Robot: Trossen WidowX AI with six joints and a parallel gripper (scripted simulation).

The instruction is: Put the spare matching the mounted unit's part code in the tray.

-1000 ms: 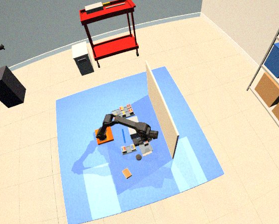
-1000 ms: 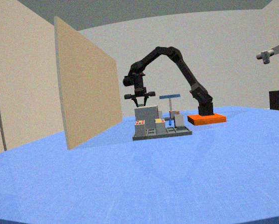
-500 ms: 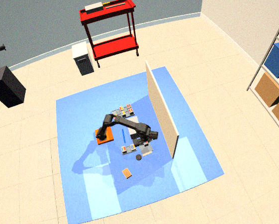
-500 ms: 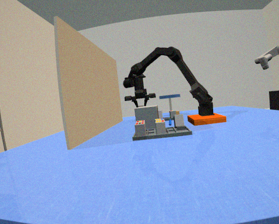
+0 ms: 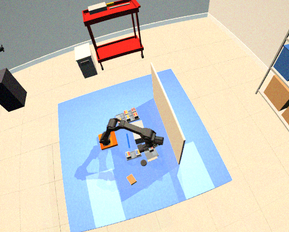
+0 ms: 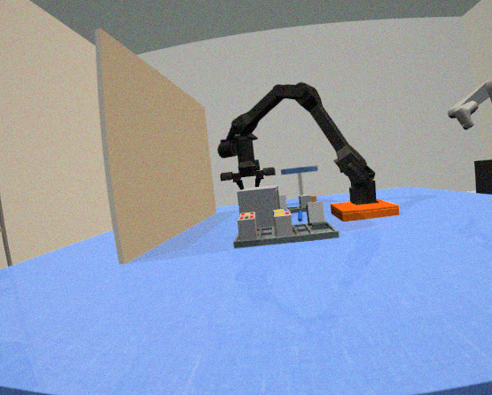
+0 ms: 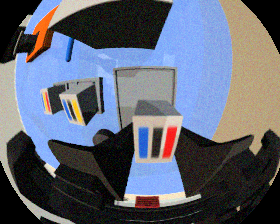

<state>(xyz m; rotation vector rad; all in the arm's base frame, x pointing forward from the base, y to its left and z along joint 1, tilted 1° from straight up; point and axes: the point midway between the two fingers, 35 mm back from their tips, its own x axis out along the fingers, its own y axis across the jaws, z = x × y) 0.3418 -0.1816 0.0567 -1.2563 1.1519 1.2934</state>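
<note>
Now: the flat grey tray 10 mm behind my gripper tip and 50 mm below it. Also, from my gripper tip: rack (150 mm behind, 10 mm to the left, 50 mm below); then grey spare (20 mm above); then dark disc (80 mm behind, 80 mm to the right, 50 mm below).
</note>
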